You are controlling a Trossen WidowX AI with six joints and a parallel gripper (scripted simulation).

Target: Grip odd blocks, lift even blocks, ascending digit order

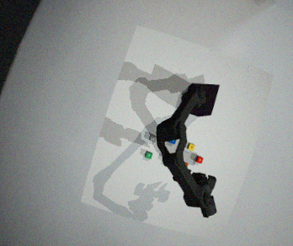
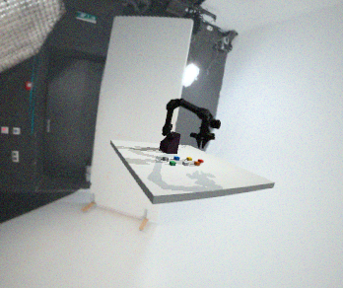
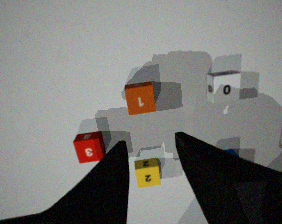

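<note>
The yellow block is 12 cm behind my gripper tip, 1 cm to the right of it and 11 cm below it. Round my gripper tip: red block 7 cm behind, 7 cm to the left, 11 cm below; white block 10 cm to the right, 11 cm below; orange block 1 cm behind, 11 cm below.
</note>
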